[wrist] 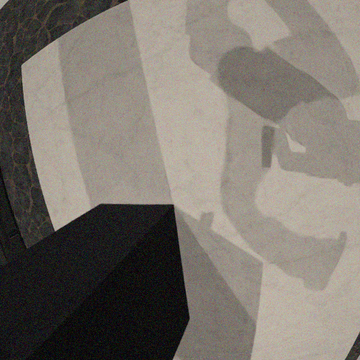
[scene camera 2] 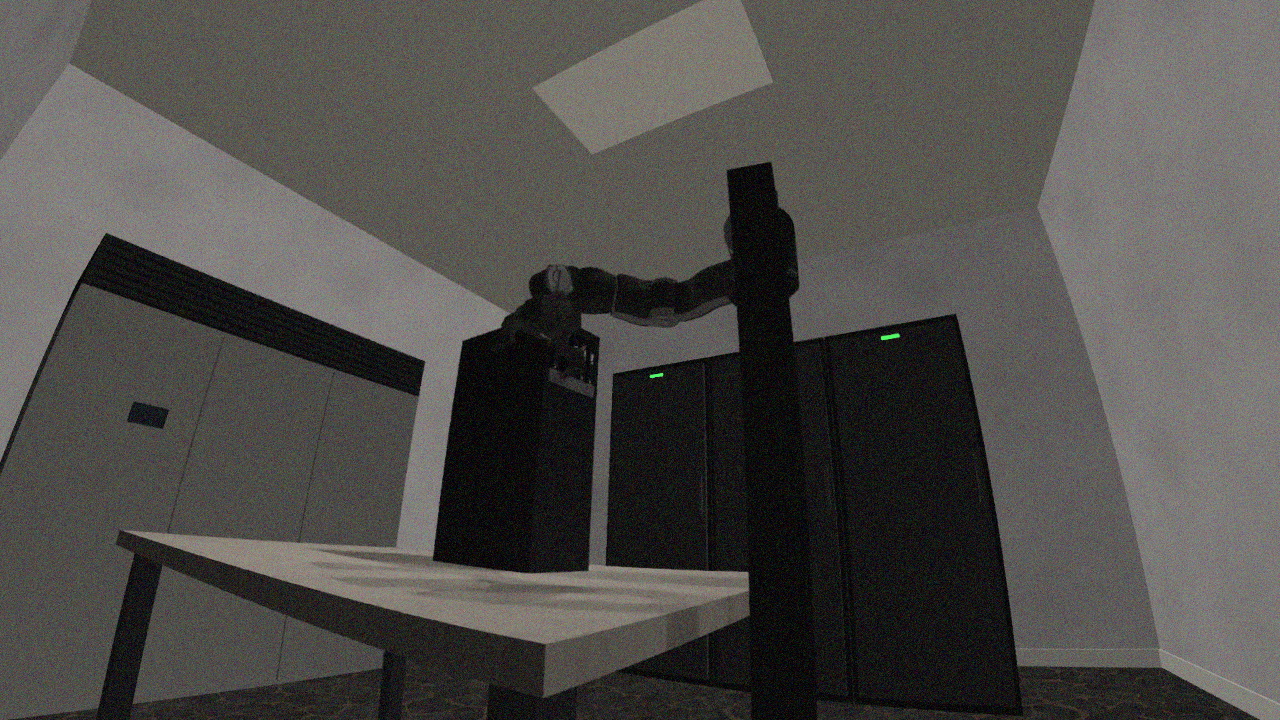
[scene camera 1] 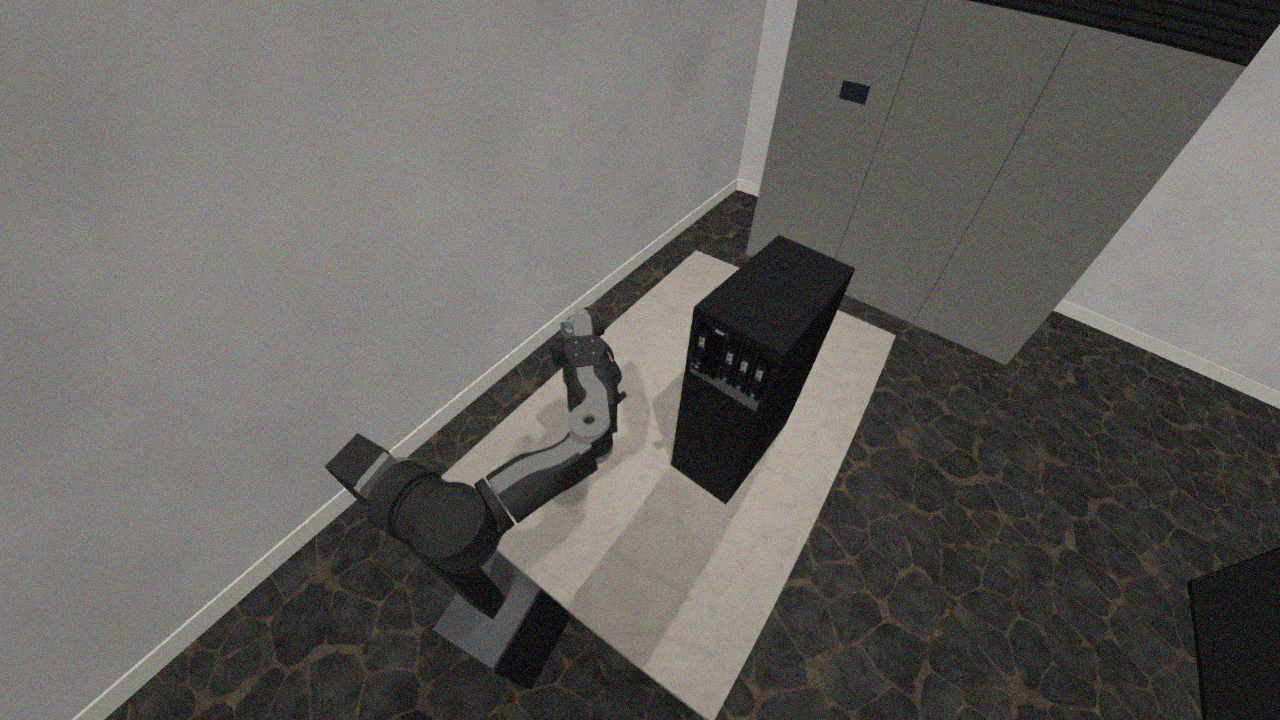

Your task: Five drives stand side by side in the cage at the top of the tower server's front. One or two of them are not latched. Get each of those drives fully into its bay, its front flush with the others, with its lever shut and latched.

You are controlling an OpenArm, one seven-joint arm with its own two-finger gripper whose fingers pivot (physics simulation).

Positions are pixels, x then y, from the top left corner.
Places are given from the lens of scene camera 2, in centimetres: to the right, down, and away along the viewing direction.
black tower server (scene camera 2: 516, 493): -25, 27, 95
dark arm post (scene camera 2: 782, 645): 13, 27, 42
The marked spots on the dark arm post and the black tower server are 65 cm apart.
